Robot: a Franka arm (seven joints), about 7 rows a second.
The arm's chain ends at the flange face. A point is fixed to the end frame.
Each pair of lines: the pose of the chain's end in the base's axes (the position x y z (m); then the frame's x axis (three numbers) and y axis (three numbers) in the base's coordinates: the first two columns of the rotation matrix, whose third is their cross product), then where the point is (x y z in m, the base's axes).
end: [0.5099 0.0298 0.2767 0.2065 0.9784 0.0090 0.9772 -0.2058 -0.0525]
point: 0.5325 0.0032 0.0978
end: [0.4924 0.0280 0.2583 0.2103 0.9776 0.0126 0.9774 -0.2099 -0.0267]
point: 0.5196 0.0009 0.0801
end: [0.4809 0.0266 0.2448 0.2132 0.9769 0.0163 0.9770 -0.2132 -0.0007]
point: 0.5126 -0.0009 0.0674
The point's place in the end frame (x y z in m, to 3 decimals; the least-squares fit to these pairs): -0.023 0.037 0.177
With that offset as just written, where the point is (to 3 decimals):
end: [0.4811 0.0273 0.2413 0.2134 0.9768 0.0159 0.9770 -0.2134 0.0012]
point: 0.513 0.000 0.064
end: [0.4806 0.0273 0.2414 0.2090 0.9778 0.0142 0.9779 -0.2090 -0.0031]
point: 0.512 0.000 0.064
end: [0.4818 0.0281 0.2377 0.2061 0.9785 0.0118 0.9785 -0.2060 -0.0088]
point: 0.512 0.000 0.060
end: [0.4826 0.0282 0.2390 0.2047 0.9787 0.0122 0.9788 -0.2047 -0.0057]
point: 0.514 0.000 0.062
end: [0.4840 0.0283 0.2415 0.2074 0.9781 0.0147 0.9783 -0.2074 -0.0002]
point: 0.516 0.001 0.064
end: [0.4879 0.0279 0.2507 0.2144 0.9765 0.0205 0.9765 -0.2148 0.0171]
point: 0.523 0.000 0.074
